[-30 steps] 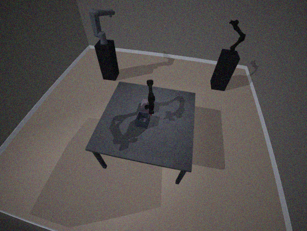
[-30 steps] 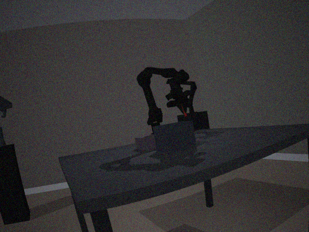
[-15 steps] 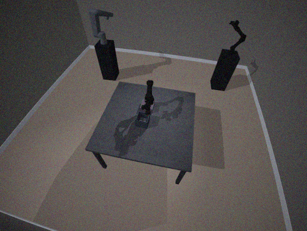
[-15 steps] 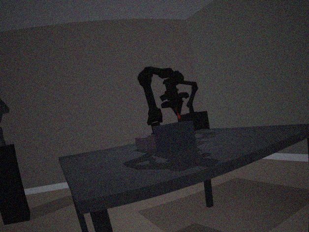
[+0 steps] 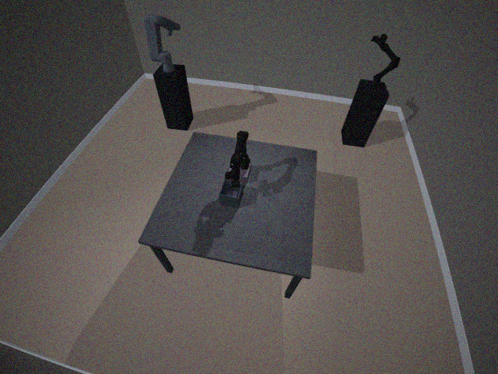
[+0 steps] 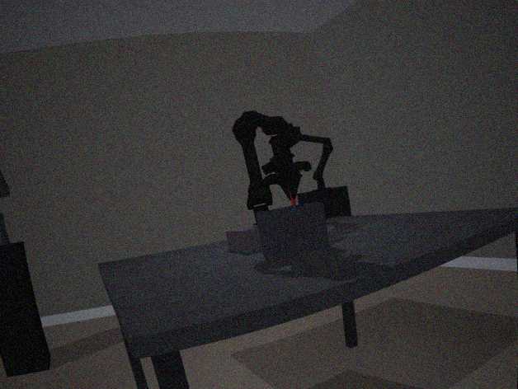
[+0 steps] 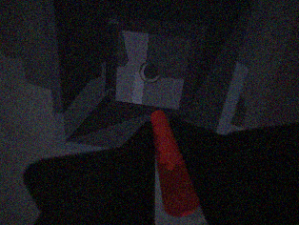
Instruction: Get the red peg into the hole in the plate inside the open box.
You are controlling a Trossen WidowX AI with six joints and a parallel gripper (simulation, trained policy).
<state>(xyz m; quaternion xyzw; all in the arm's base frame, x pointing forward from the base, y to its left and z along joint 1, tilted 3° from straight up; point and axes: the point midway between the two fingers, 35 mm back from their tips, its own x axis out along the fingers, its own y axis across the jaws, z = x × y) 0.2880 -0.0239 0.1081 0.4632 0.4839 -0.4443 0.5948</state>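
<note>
Now: the plate 20 mm ahead of my gripper tip, 30 mm to the right of it and 110 mm below it. The rest, counted from my gripper tip: red peg (20 mm above).
</note>
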